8 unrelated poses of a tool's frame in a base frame.
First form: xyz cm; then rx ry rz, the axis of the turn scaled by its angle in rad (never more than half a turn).
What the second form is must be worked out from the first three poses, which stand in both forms.
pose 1, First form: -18.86, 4.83, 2.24, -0.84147, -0.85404, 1.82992
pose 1, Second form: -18.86, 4.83, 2.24, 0.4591, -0.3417, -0.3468, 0.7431
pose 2, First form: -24.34, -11.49, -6.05, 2.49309, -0.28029, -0.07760
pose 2, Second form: -24.34, -11.49, -6.05, 0.3106, 0.9441, -0.1061, -0.0294
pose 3, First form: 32.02, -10.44, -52.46, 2.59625, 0.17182, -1.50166
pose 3, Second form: 32.02, -10.44, -52.46, 0.0687, 0.8622, 0.0571, -0.4987
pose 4, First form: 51.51, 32.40, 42.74, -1.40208, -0.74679, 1.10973
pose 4, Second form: 51.51, 32.40, 42.74, 0.5662, -0.5964, -0.3177, 0.4720
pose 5, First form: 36.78, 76.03, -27.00, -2.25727, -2.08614, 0.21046
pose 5, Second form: 36.78, 76.03, -27.00, 0.0304, -0.7323, -0.6768, 0.0683
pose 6, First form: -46.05, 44.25, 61.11, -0.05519, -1.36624, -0.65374
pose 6, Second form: -46.05, 44.25, 61.11, 0.7264, -0.0250, -0.6196, -0.2965
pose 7, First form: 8.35, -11.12, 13.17, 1.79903, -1.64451, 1.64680
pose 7, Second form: 8.35, -11.12, 13.17, 0.0998, 0.6085, -0.5563, 0.5570
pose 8, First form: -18.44, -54.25, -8.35, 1.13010, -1.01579, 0.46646
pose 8, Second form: -18.44, -54.25, -8.35, 0.7005, 0.5074, -0.4561, 0.2094
